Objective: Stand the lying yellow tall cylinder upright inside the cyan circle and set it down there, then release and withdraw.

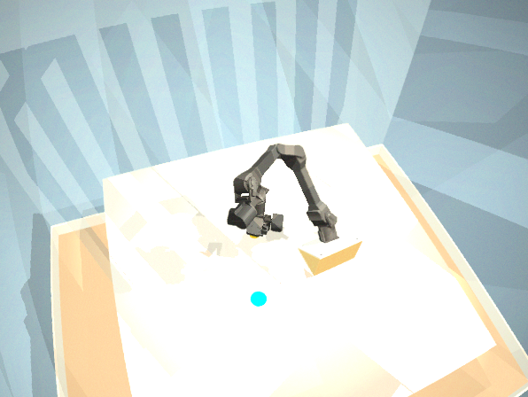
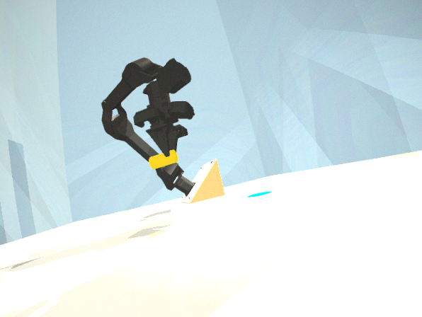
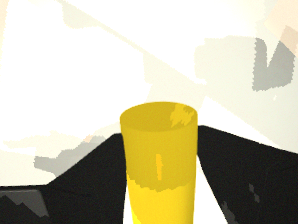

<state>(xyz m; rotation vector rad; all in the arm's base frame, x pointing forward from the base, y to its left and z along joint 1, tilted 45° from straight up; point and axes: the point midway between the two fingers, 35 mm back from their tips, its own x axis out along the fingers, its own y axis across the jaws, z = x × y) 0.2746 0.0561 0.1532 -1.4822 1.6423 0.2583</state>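
Now: gripper tip 190 mm to the right of the cyan circle, 140 mm above it and 50 mm short of it. The rest, counted from my gripper tip: yellow cylinder 20 mm to the right, 10 mm behind.
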